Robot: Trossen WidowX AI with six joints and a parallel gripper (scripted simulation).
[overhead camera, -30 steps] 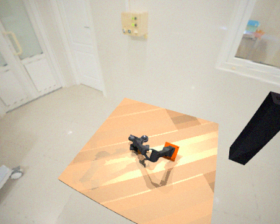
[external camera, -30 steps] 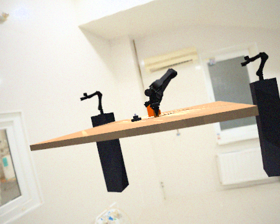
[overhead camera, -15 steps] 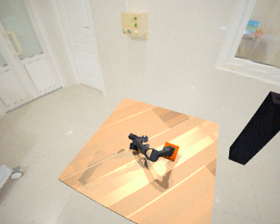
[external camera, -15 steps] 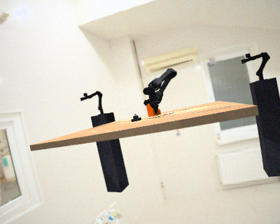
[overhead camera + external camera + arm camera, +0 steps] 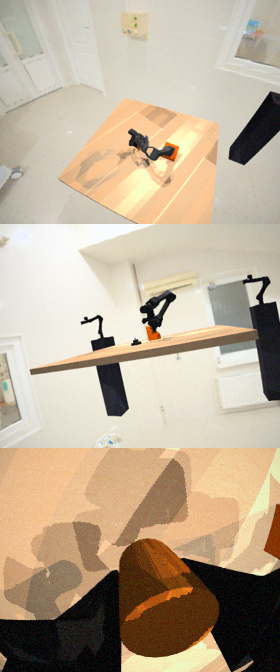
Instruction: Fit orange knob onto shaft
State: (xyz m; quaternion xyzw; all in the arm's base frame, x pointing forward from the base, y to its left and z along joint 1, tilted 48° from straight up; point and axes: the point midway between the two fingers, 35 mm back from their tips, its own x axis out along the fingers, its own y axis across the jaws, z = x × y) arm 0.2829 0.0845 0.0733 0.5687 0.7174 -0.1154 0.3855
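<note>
My gripper tip is now 160 mm to the left of the dark round pedestal, 40 mm above it and 30 mm short of it. From my gripper tip the other things lie so: orange knob (40 mm above).
</note>
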